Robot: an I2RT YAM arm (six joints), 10 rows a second.
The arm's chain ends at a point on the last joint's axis. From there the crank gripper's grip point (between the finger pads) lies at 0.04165 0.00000 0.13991 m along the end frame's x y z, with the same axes.
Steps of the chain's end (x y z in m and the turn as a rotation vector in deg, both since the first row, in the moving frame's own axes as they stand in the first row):
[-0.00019 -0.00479 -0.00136 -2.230 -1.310 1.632]
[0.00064 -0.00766 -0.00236 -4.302 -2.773 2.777]
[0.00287 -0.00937 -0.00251 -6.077 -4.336 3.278]
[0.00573 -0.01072 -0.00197 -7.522 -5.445 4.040]
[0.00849 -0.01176 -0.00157 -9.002 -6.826 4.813]
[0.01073 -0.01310 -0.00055 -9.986 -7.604 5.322]
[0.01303 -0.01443 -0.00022 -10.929 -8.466 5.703]
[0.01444 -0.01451 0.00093 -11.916 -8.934 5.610]
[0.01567 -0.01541 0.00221 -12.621 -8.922 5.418]
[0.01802 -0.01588 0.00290 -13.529 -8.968 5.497]
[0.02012 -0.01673 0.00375 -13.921 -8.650 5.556]
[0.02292 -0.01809 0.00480 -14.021 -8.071 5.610]
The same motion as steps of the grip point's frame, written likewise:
[-0.00349 0.00181 -0.00057 -2.230 -1.310 1.632]
[-0.00647 0.00475 -0.00098 -4.302 -2.773 2.777]
[-0.00829 0.00766 -0.00068 -6.077 -4.336 3.278]
[-0.00843 0.01027 -0.00006 -7.522 -5.445 4.040]
[-0.00941 0.01322 0.00037 -9.002 -6.826 4.813]
[-0.00933 0.01451 0.00125 -9.986 -7.604 5.322]
[-0.00939 0.01561 0.00142 -10.929 -8.466 5.703]
[-0.00921 0.01785 0.00222 -11.916 -8.934 5.610]
[-0.00795 0.01856 0.00312 -12.621 -8.922 5.418]
[-0.00582 0.02032 0.00328 -13.529 -8.968 5.497]
[-0.00298 0.02047 0.00378 -13.921 -8.650 5.556]
[0.00123 0.01941 0.00455 -14.021 -8.071 5.610]

